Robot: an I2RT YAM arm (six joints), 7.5 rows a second.
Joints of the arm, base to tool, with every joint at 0 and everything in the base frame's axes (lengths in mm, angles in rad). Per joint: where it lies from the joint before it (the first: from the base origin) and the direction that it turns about. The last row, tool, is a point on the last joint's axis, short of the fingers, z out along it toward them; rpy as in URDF.
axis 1: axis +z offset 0 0 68
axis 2: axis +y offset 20 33.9 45.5
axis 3: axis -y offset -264 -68.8 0
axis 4: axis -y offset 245 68.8 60
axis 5: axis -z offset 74 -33.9 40.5
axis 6: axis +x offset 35.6 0 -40.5
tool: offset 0 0 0 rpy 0 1.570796 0
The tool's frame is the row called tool.
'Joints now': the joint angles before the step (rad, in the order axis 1, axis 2, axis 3, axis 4, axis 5, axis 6). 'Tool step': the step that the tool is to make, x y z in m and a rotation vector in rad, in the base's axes. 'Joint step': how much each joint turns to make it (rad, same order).
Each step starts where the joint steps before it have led.
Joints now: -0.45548, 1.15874, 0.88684, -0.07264, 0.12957, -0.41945
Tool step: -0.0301, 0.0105, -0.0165, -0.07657, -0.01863, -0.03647
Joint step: -0.00946, -0.14170, -0.16257, 0.07907, 0.04440, -0.04953
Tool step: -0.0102, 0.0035, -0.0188, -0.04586, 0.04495, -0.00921
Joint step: -0.00270, -0.04213, -0.08934, 0.03834, 0.02378, -0.05773
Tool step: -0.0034, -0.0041, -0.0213, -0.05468, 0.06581, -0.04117
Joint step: -0.01560, 0.01381, -0.07250, 0.06802, 0.04801, -0.06914
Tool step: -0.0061, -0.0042, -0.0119, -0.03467, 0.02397, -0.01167
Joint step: -0.03017, -0.00352, -0.05250, 0.05581, -0.00483, -0.04694
